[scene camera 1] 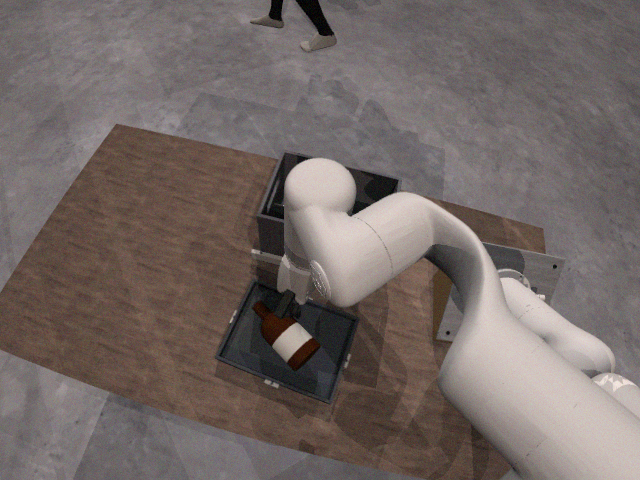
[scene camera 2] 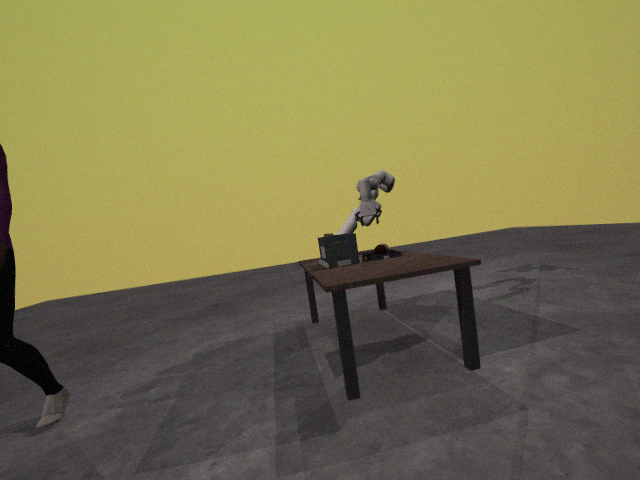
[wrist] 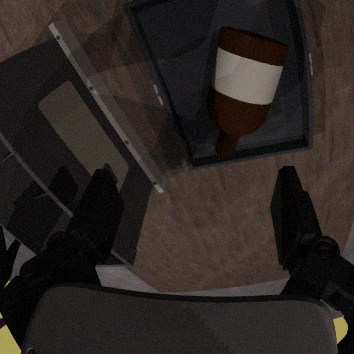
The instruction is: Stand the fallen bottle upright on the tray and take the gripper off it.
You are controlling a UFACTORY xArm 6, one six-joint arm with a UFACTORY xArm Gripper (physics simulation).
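Pixels of known places: gripper, fingertip midpoint: (scene camera 2: 370, 225) (wrist: 193, 186); arm's base, link origin: (scene camera 2: 338, 241).
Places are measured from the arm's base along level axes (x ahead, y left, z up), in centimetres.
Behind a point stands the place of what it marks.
A brown bottle with a white label (scene camera 1: 292, 341) @(x 43.3, y 12.7, z -3.5 cm) (scene camera 2: 381, 250) @(x 49.9, y 8.3, z -6.8 cm) (wrist: 247, 77) @(x 42.6, y 11.9, z -3.5 cm) lies on its side in the dark tray (scene camera 1: 273, 380) @(x 46.2, y 19.8, z -8.8 cm) (wrist: 252, 156) @(x 55.8, y 7.7, z -8.8 cm). In the wrist view its neck points down toward the tray's near wall, and its base points away. My gripper (scene camera 2: 369, 221) @(x 41.9, y 7.1, z 9.3 cm) (wrist: 193, 186) @(x 41.9, y 7.1, z 9.3 cm) is open with nothing between its fingers. It is above the table, clear of the bottle. In scene camera 1 the arm hides much of the gripper, and a dark finger shows beside the bottle's neck from above.
A tall dark open box (scene camera 1: 269, 235) @(x 50.8, y -8.4, z -0.4 cm) (scene camera 2: 338, 250) @(x 51.5, y -20.1, z -2.2 cm) stands beside the tray on the wooden table (scene camera 1: 155, 232) @(x 80.3, y -11.6, z -11.3 cm) (scene camera 2: 408, 266) @(x 97.0, y -3.9, z -11.3 cm) (wrist: 215, 225) @(x 71.5, y -6.4, z -11.3 cm). The box's light metal strip (wrist: 110, 112) @(x 39.6, y -5.6, z -8.4 cm) runs between it and the tray. A person's legs (scene camera 1: 314, 18) (scene camera 2: 28, 356) show away from the table.
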